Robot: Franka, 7 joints.
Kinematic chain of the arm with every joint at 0, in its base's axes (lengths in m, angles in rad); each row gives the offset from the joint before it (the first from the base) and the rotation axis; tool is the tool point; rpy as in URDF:
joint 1: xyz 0 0 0.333 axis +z
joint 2: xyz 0 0 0 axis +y
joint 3: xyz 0 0 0.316 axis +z
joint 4: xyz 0.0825 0 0 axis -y
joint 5: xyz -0.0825 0 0.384 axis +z
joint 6: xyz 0 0 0 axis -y
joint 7: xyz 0.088 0 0 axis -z
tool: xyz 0 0 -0.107 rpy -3.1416 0 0
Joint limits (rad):
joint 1: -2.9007..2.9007
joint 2: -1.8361..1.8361
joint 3: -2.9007..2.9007
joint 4: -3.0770..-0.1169
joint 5: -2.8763..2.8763
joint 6: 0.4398..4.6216
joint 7: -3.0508..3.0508
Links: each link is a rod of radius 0.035 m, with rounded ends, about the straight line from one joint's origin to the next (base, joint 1, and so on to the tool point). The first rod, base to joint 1, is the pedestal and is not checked.
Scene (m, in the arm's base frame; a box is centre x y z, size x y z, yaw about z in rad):
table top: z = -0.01
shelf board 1: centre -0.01 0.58 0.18 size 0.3 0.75 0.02 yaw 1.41
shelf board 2: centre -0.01 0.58 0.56 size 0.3 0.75 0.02 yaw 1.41
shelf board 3: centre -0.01 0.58 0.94 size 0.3 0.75 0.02 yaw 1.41
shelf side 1: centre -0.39 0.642 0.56 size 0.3 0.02 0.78 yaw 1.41
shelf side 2: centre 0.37 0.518 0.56 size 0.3 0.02 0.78 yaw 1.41
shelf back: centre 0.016 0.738 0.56 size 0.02 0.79 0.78 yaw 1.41
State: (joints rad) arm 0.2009 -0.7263 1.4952 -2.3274 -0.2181 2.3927 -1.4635
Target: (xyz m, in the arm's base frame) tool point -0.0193 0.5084 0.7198
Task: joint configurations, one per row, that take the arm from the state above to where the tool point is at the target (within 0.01 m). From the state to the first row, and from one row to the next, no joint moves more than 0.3 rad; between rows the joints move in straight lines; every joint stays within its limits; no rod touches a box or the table.
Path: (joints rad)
1: 0.4980 -0.9060 1.3886 -2.5024 -0.2275 2.1885 -1.4635
2: 0.7951 -1.0856 1.2820 -2.6774 -0.2368 1.9842 -1.4635
3: 0.6924 -1.1755 1.0689 -2.5626 -0.2345 2.0547 -1.4635
4: 0.5897 -1.2655 0.8557 -2.4477 -0.2322 2.1252 -1.4635
5: 0.4871 -1.3554 0.6426 -2.3329 -0.2298 2.1957 -1.4635
6: 0.3340 -1.0821 0.8163 -2.1286 -0.2229 2.3325 -1.4635
7: 0.1810 -0.8089 0.9900 -1.9243 -0.2159 2.4694 -1.4635

